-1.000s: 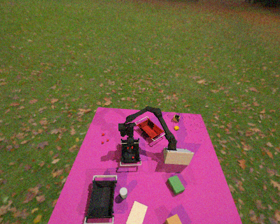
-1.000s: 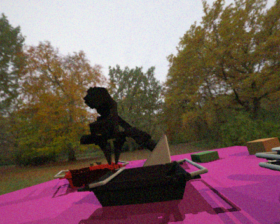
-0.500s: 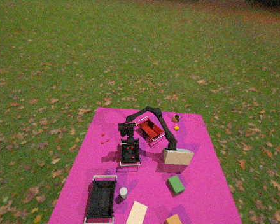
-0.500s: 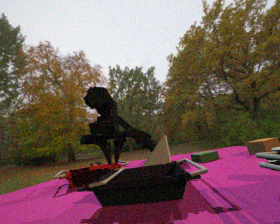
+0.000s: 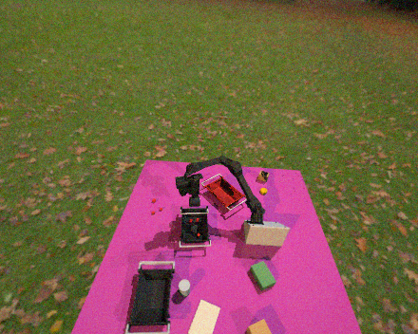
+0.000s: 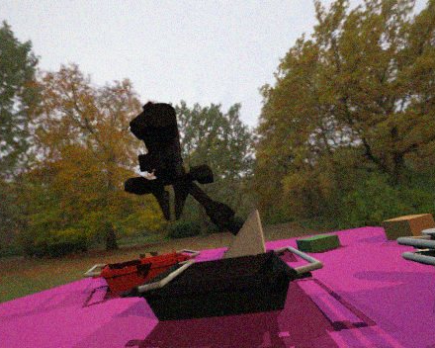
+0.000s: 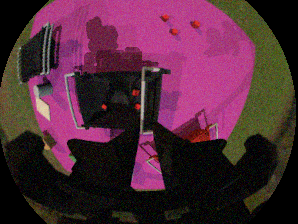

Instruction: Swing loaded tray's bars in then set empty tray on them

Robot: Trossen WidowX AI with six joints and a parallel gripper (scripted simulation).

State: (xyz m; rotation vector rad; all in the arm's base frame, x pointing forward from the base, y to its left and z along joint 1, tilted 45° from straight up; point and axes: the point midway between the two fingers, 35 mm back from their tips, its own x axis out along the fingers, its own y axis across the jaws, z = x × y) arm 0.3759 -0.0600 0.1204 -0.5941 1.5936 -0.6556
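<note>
Right now the red tray is 22 cm behind my gripper tip, 19 cm to the right of it and 11 cm below it. The rest, counted from my gripper tip: slab 58 cm to the left, 16 cm below, 4 cm behind; then green block 40 cm to the left, 35 cm behind, 14 cm below; then brown box 67 cm to the left, 28 cm behind, 13 cm below.
</note>
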